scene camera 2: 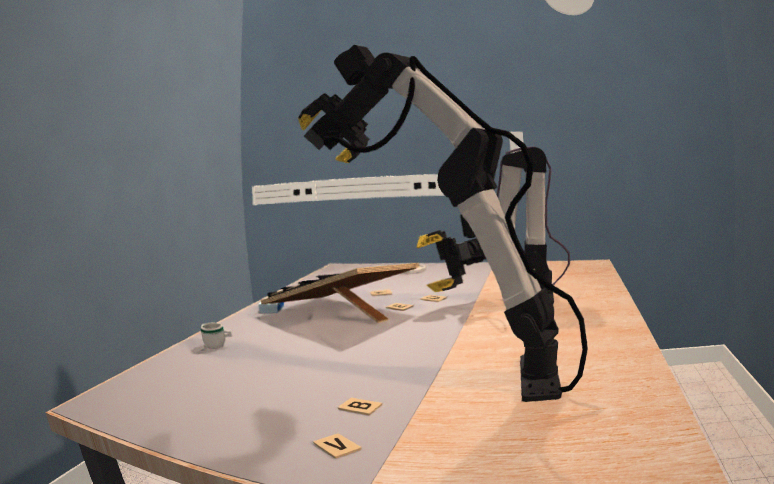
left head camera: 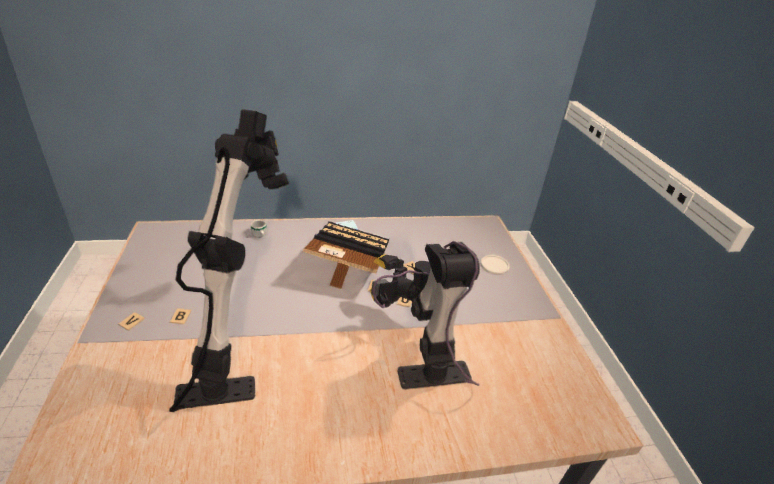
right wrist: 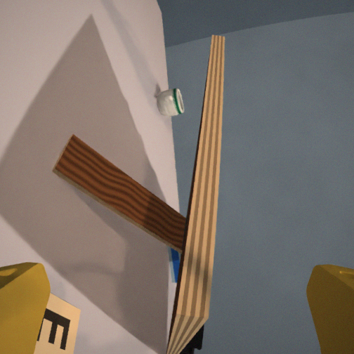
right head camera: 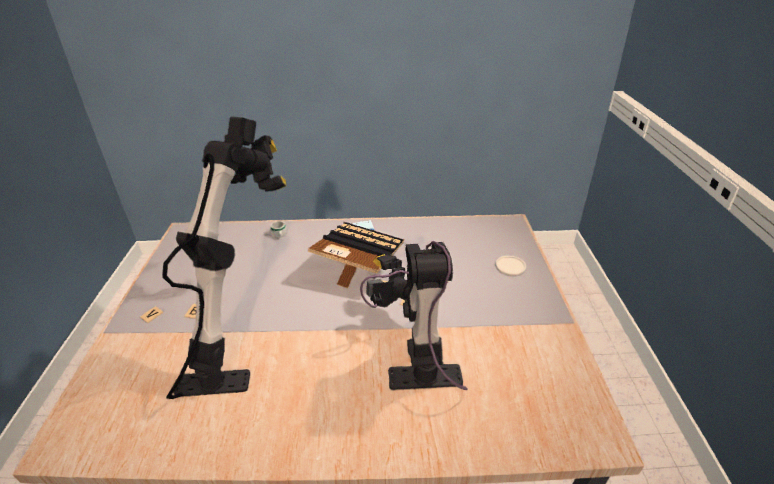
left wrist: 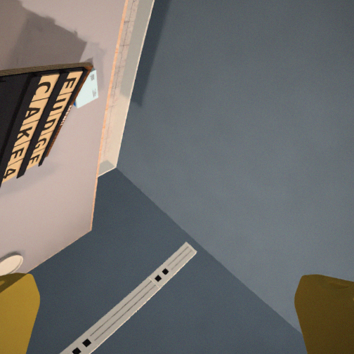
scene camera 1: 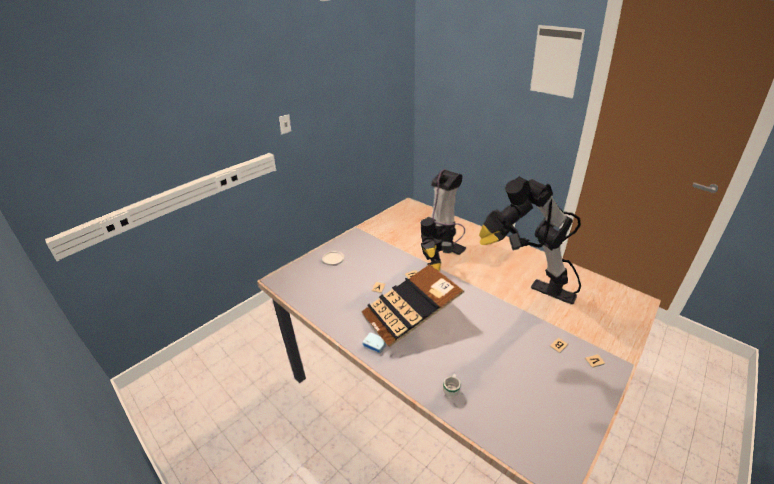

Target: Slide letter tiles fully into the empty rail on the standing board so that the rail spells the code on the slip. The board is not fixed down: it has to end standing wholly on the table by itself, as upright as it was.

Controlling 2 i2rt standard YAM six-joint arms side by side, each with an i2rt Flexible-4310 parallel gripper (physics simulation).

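Observation:
The board leans back on its prop leg. Two rails read FUDGE and CAKE4; the third rail is empty. The slip is too small to read surely. Tiles V, B, E, U and Y lie flat. My right gripper is open and empty beside the board's raised edge. My left gripper is open, high above the table.
A light-blue object lies by the board's low edge. A mug stands on the grey mat, near the far edge in the left head camera. A white plate lies at that picture's right.

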